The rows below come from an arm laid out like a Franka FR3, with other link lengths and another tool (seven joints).
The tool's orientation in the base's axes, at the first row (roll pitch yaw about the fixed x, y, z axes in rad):
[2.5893 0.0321 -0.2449]
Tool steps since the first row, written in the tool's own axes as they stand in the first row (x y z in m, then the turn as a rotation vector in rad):
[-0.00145 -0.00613 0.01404 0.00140 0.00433 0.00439]
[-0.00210 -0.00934 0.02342 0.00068 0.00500 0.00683]
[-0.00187 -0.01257 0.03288 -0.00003 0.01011 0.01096]
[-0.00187 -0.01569 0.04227 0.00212 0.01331 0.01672]
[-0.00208 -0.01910 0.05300 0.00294 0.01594 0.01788]
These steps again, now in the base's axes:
[-0.00240 -0.00161 -0.01511 -0.00014 -0.00614 -0.00151]
[-0.00386 -0.00350 -0.02476 -0.00134 -0.00775 -0.00321]
[-0.00448 -0.00563 -0.03451 -0.00364 -0.01389 -0.00402]
[-0.00533 -0.00776 -0.04413 -0.00304 -0.01996 -0.00732]
[-0.00653 -0.01027 -0.05505 -0.00293 -0.02292 -0.00695]

